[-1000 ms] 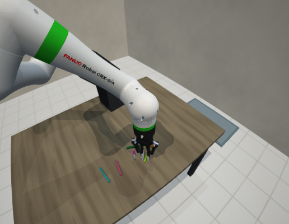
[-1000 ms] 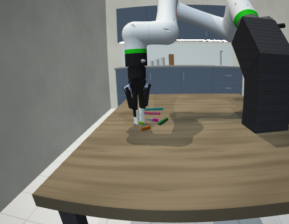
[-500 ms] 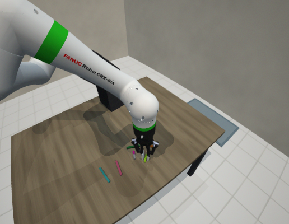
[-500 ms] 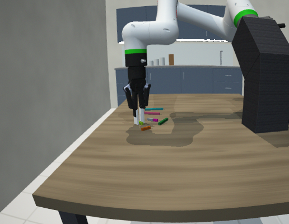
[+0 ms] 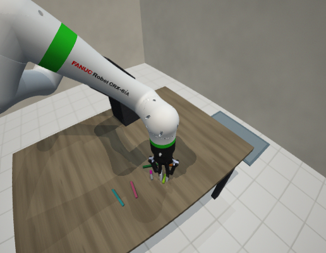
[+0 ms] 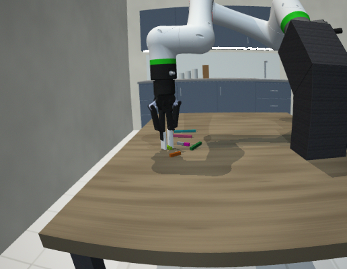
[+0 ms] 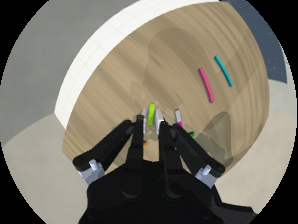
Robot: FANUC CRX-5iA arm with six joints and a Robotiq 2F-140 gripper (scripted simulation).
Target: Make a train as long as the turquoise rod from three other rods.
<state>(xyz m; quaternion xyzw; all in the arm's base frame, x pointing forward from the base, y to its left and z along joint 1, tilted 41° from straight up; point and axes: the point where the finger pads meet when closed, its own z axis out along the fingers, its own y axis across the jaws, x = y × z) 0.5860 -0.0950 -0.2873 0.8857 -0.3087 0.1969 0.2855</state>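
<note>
My hand is 30 mm above the lime rod. Also, from my hand: magenta rod (70 mm behind, 40 mm to the right, 30 mm below); then orange rod (50 mm behind, 80 mm to the left, 30 mm below); then grey rod (40 mm behind, 50 mm to the right, 30 mm below).
</note>
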